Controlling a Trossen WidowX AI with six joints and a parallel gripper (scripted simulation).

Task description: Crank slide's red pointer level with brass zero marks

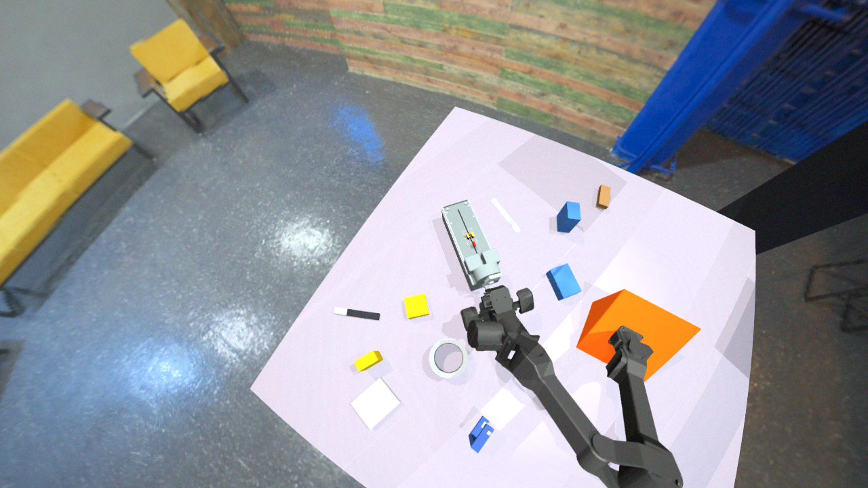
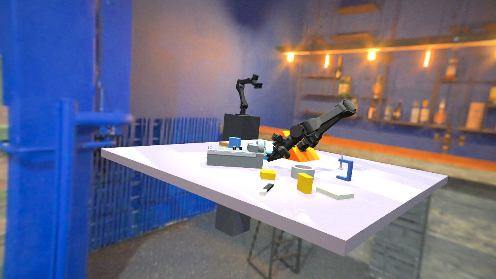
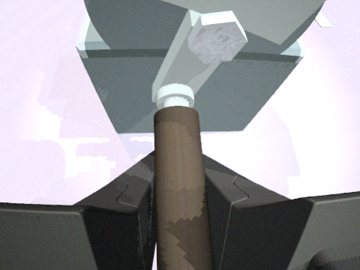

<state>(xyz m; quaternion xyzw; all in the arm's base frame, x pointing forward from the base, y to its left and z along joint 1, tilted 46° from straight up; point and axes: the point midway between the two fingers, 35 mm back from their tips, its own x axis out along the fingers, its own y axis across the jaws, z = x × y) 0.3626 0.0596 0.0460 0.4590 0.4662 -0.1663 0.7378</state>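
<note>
Now: gripper tip 30 mm below the brown crank handle, 10 mm to the right of it and 10 mm past it. Also, from my gripper tip: metal strip (280 mm to the right, 60 mm ahead, 30 mm below); then blue clamp (320 mm to the left, 150 mm behind, 20 mm above); then red pointer (100 mm ahead, 90 mm to the right, 50 mm above).
</note>
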